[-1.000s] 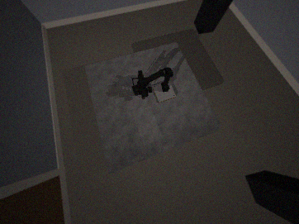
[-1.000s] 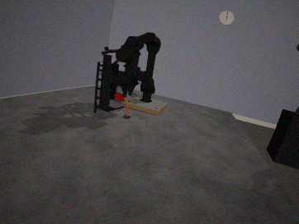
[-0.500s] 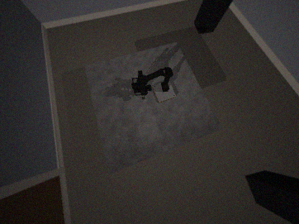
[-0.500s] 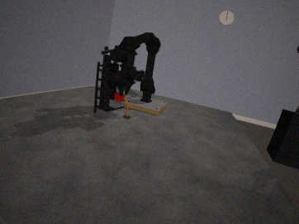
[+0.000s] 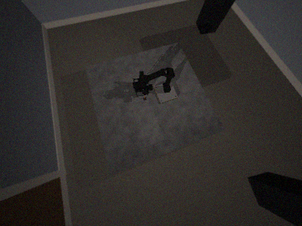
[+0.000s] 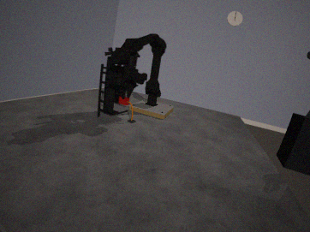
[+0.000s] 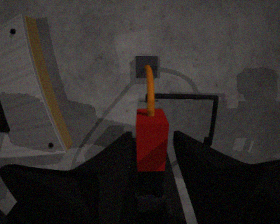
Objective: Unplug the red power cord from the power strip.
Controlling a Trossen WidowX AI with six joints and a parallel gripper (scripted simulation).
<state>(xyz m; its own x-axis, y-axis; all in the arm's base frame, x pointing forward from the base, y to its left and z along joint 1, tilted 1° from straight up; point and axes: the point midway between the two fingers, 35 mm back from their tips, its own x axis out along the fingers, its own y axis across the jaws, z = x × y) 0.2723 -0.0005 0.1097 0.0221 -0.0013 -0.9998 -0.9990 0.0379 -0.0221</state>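
My gripper tip is now 3 cm to the left of the red plug.
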